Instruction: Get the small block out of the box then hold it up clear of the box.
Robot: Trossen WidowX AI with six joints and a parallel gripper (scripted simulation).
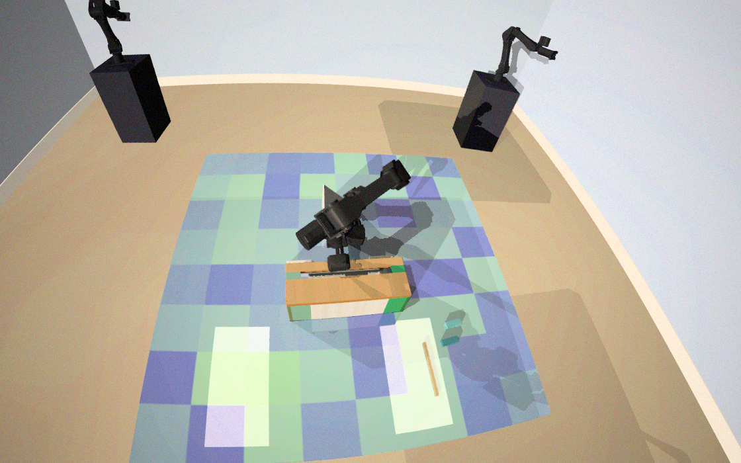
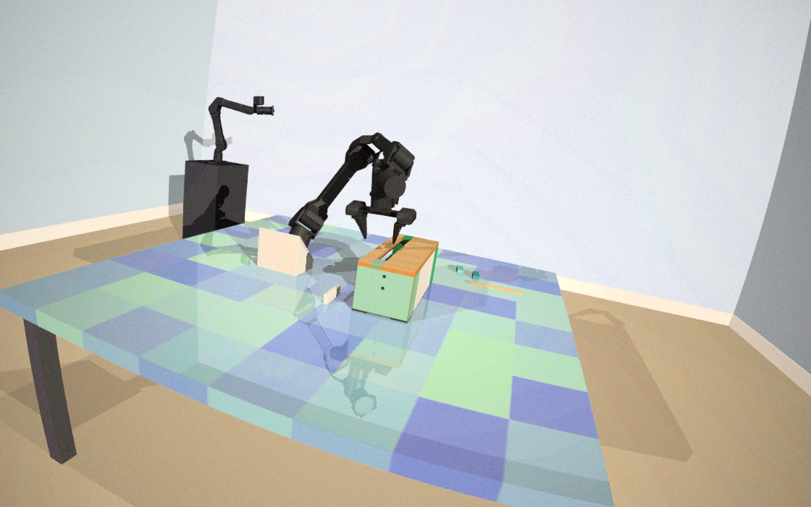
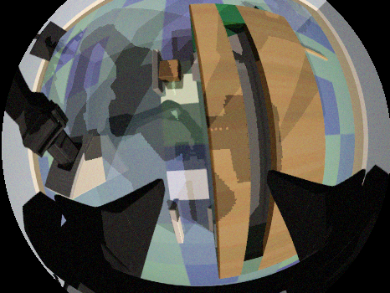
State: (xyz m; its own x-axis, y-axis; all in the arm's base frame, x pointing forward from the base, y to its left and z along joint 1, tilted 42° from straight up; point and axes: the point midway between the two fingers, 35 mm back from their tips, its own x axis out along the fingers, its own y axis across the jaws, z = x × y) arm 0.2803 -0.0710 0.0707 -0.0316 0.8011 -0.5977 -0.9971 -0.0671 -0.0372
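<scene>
Now: gripper tip 60 mm past the small block, 150 mm to the right of it and 120 mm above it. From my gripper tip the other things lie so: box (30 mm ahead, 20 mm to the left, 80 mm below); then thin stick (320 mm ahead, 290 mm to the left, 140 mm below).
</scene>
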